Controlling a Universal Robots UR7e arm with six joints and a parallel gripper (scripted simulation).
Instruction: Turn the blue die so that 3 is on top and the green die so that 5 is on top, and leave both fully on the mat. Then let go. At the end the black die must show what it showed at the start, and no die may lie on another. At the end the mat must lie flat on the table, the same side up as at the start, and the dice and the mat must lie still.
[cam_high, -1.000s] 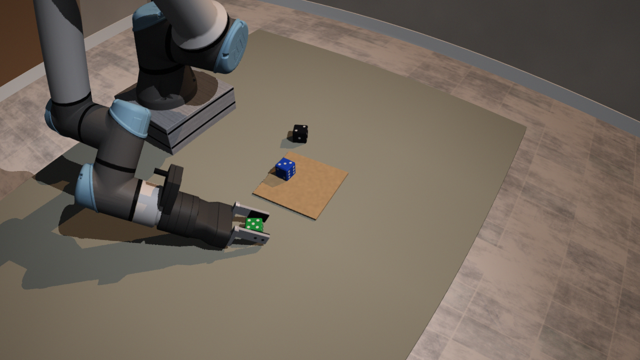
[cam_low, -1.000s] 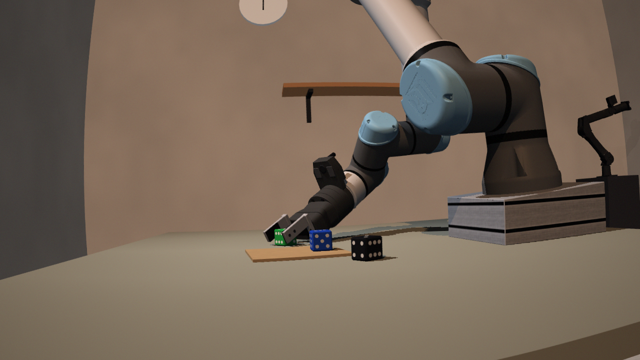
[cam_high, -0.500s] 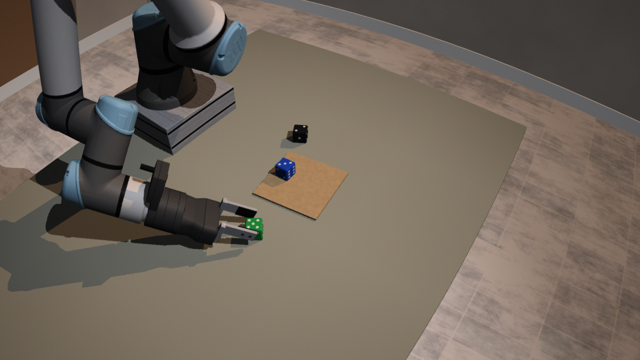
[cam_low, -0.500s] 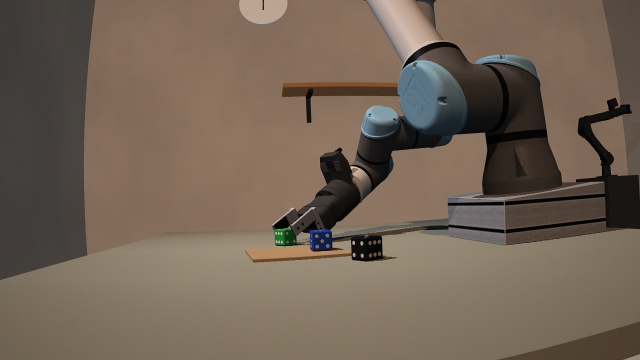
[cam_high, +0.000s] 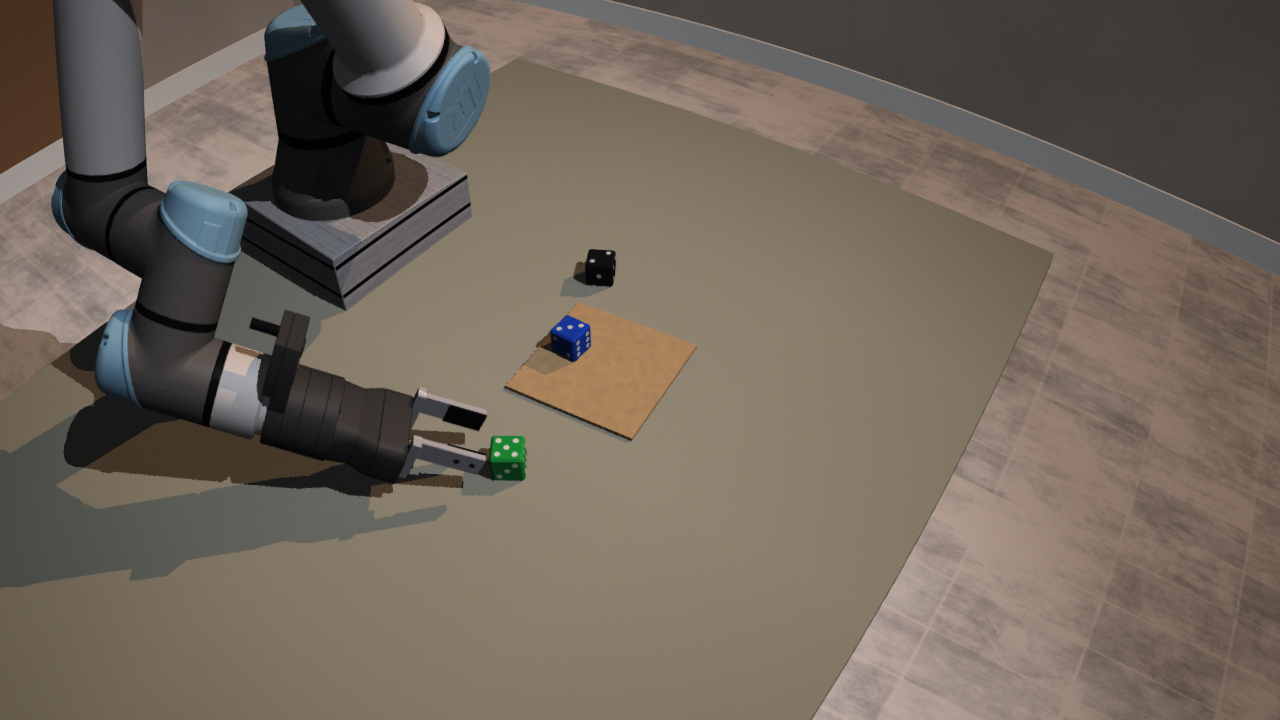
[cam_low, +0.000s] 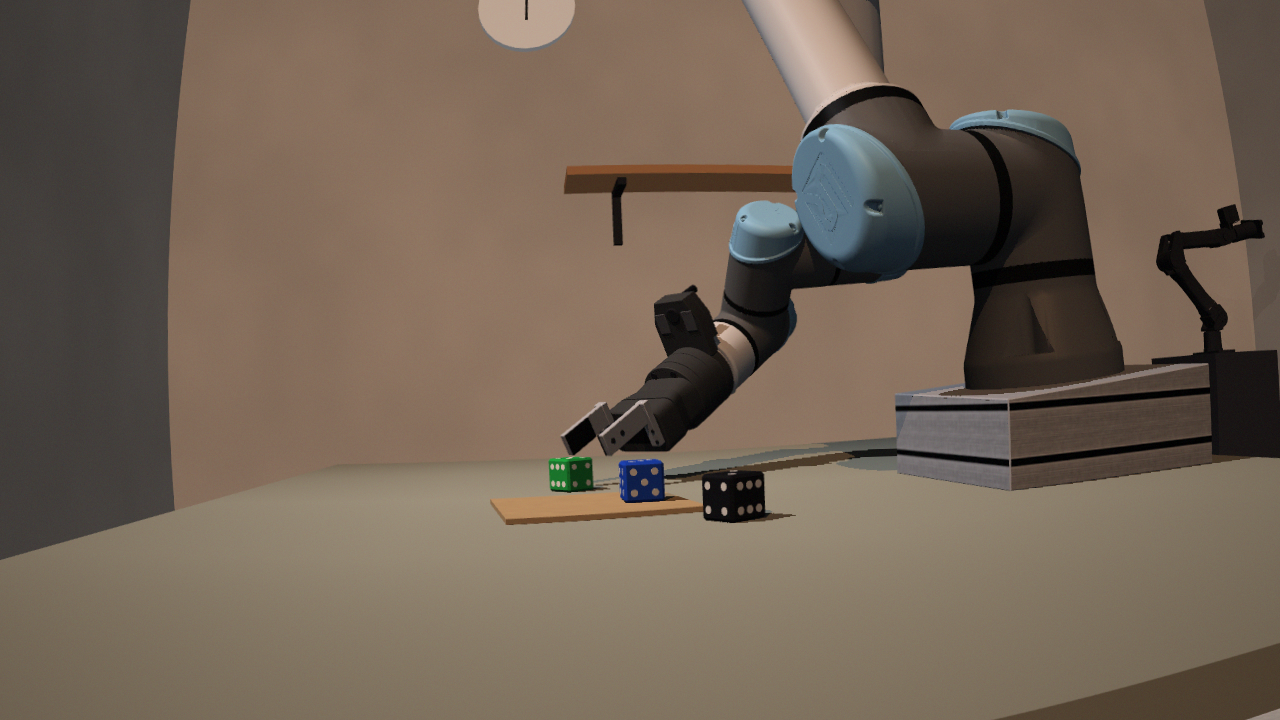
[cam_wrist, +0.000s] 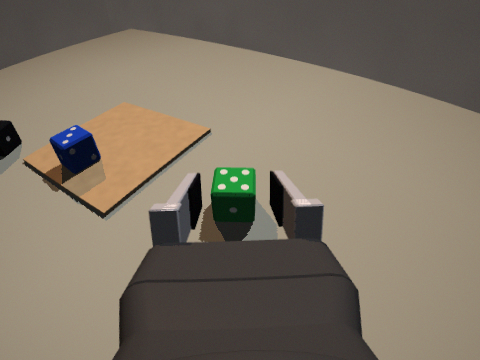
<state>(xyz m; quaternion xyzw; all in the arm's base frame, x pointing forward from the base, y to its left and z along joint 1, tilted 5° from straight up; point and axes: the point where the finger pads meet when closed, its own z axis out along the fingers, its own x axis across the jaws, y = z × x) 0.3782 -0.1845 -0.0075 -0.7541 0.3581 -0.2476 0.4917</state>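
The green die is 30 mm ahead of my hand, 20 mm to the left of it and 30 mm below it. From my hand the other things lie so: brown mat: 20 mm ahead, 170 mm to the left, 50 mm below; then black die: 60 mm behind, 290 mm to the left, 30 mm below; then blue die: 20 mm behind, 180 mm to the left, 30 mm below.
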